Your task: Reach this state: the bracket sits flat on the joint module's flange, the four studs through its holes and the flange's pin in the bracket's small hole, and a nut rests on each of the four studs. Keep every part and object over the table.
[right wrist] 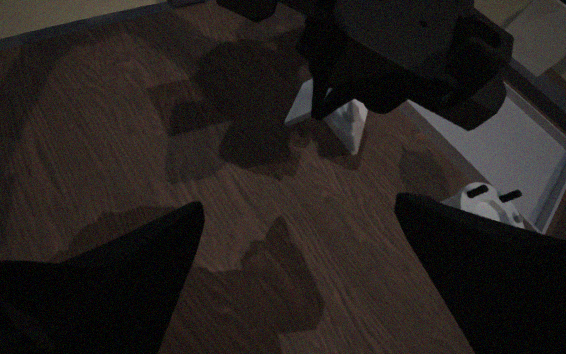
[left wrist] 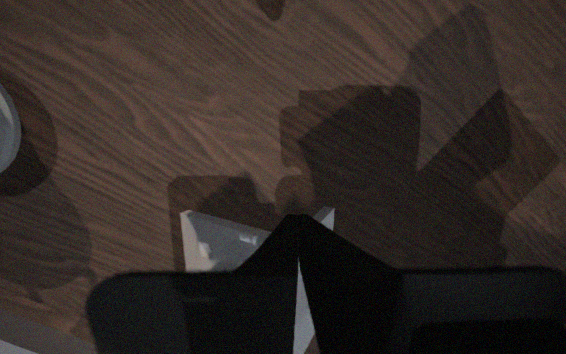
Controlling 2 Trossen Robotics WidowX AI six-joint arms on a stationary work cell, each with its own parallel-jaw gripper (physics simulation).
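Places are measured from the left arm's base along level axes (x ahead, y left, z up), in millimetres.
Where they show: left gripper, fingertip midpoint: (right wrist: 316,116) (left wrist: 296,224); right gripper, fingertip midpoint: (right wrist: 299,206).
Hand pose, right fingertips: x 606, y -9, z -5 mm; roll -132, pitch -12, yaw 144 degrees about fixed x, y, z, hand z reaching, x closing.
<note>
Each offset is from my right fingertips to the top centre of the thing. "*": to the spot under its first point.
The pale L-shaped bracket {dy -74, dx -145, dz -61 mm} (left wrist: 225,245) (right wrist: 348,122) stands on the wood table, with its two walls meeting at a corner. My left gripper (left wrist: 296,224) (right wrist: 316,116) is shut, its fingertips together over the bracket and hiding its middle; whether they touch it I cannot tell. My right gripper (right wrist: 299,206) is open and empty, apart from the bracket. A white round part with dark studs {dy +96, dx -149, dz -31 mm} (right wrist: 482,202), apparently the joint module, is partly hidden behind the right finger in the right wrist view. Nuts do not show in either view.
A pale tray {dy -32, dx -356, dz -89 mm} (right wrist: 492,142) lies at the right in the right wrist view, beyond the joint module. Part of a round grey dish {* dy +69, dx -139, dz -100 mm} (left wrist: 7,132) shows at the left edge of the left wrist view. The left arm hangs over the table's far side. Dark shadows cross the wood.
</note>
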